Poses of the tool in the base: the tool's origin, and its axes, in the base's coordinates. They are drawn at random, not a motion.
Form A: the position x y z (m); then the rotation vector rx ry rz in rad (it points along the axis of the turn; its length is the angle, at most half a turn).
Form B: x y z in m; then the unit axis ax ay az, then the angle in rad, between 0 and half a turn. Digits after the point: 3 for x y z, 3 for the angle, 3 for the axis.
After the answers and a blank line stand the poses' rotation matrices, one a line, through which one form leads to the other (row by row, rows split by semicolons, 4 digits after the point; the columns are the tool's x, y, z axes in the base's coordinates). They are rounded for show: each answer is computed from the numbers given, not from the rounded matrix.
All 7 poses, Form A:
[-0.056 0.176 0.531 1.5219 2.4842 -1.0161]
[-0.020 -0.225 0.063 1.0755 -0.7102 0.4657]
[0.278 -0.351 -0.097 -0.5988 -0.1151 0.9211]
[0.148 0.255 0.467 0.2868 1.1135 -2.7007]
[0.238 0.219 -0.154 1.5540 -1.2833 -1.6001]
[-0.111 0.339 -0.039 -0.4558 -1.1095 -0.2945]
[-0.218 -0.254 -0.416 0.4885 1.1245 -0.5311]
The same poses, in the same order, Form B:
[-0.056 0.176 0.531 0.493 0.805 -0.329 3.085]
[-0.020 -0.225 0.063 0.785 -0.518 0.340 1.370]
[0.278 -0.351 -0.097 -0.542 -0.104 0.834 1.105]
[0.148 0.255 0.467 0.098 0.379 -0.920 2.935]
[0.238 0.219 -0.154 0.604 -0.499 -0.622 2.573]
[-0.111 0.339 -0.039 -0.369 -0.898 -0.238 1.235]
[-0.218 -0.254 -0.416 0.366 0.842 -0.397 1.336]

-0.5122 0.8121 -0.2794; 0.7752 0.2971 -0.5576; -0.3698 -0.5022 -0.7817
0.6924 -0.6588 -0.2943; 0.0073 0.4142 -0.9102; 0.7215 0.6280 0.2916
0.6112 -0.7138 -0.3419; 0.7760 0.4554 0.4364; -0.1558 -0.5321 0.8322
-0.9599 0.2618 -0.1002; -0.1151 -0.6940 -0.7107; -0.2556 -0.6706 0.6963
-0.1708 -0.2203 -0.9604; -0.8896 -0.3845 0.2465; -0.4236 0.8964 -0.1303
0.4208 0.4474 -0.7892; -0.0028 0.8705 0.4921; 0.9072 -0.2048 0.3676
0.3351 0.6228 0.7070; -0.1504 0.7761 -0.6123; -0.9301 0.0988 0.3538

